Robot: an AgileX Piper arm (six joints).
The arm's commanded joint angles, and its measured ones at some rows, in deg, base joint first. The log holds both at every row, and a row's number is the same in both.
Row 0, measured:
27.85 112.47 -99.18 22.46 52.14 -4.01
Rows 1 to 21, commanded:
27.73 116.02 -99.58 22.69 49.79 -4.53
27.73 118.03 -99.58 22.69 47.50 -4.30
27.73 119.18 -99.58 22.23 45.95 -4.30
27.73 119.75 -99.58 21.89 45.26 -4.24
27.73 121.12 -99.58 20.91 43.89 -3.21
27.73 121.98 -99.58 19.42 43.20 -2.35
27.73 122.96 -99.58 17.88 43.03 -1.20
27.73 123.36 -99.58 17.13 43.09 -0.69
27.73 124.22 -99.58 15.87 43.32 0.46
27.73 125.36 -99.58 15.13 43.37 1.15
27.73 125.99 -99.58 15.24 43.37 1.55
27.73 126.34 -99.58 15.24 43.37 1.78
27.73 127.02 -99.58 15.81 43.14 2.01
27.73 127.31 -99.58 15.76 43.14 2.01
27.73 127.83 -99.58 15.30 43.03 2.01
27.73 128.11 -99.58 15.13 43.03 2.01
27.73 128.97 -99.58 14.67 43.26 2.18
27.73 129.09 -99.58 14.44 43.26 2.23
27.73 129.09 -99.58 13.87 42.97 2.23
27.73 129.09 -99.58 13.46 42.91 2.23
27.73 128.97 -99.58 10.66 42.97 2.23
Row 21, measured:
27.85 128.34 -99.69 12.95 42.74 2.12
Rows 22 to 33, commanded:
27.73 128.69 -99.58 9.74 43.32 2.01
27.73 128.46 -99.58 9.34 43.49 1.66
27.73 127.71 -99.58 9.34 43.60 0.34
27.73 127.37 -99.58 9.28 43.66 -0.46
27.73 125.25 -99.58 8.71 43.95 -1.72
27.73 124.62 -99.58 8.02 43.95 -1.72
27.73 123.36 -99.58 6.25 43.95 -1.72
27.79 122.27 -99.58 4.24 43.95 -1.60
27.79 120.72 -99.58 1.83 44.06 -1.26
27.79 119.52 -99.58 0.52 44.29 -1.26
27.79 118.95 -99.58 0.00 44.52 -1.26
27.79 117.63 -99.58 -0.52 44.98 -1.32
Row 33, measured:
27.85 119.81 -99.69 1.03 44.18 -0.97
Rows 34 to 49, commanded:
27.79 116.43 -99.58 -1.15 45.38 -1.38
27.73 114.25 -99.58 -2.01 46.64 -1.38
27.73 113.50 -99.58 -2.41 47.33 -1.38
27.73 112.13 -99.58 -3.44 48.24 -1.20
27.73 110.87 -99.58 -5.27 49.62 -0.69
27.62 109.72 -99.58 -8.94 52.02 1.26
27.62 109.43 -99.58 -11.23 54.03 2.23
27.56 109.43 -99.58 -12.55 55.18 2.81
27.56 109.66 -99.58 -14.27 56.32 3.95
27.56 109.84 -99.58 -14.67 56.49 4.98
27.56 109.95 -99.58 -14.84 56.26 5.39
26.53 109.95 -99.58 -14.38 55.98 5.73
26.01 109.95 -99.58 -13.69 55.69 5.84
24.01 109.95 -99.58 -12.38 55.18 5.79
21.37 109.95 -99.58 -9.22 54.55 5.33
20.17 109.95 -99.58 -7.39 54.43 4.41
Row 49, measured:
21.83 110.07 -99.69 -9.57 55.06 5.16
